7 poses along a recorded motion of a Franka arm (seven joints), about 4.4 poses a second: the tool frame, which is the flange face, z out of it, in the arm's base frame.
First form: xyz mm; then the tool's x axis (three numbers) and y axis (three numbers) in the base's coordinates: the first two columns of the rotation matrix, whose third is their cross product.
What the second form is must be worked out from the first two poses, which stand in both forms.
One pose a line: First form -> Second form
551 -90 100 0.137 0.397 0.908 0.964 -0.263 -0.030 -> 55.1 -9.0 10.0 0.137 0.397 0.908 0.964 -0.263 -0.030
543 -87 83 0.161 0.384 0.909 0.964 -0.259 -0.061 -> 54.3 -8.7 8.3 0.161 0.384 0.909 0.964 -0.259 -0.061
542 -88 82 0.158 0.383 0.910 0.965 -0.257 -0.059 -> 54.2 -8.8 8.2 0.158 0.383 0.910 0.965 -0.257 -0.059
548 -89 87 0.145 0.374 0.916 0.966 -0.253 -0.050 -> 54.8 -8.9 8.7 0.145 0.374 0.916 0.966 -0.253 -0.050
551 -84 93 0.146 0.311 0.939 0.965 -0.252 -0.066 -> 55.1 -8.4 9.3 0.146 0.311 0.939 0.965 -0.252 -0.066
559 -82 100 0.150 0.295 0.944 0.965 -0.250 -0.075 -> 55.9 -8.2 10.0 0.150 0.295 0.944 0.965 -0.250 -0.075
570 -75 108 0.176 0.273 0.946 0.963 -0.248 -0.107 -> 57.0 -7.5 10.8 0.176 0.273 0.946 0.963 -0.248 -0.107
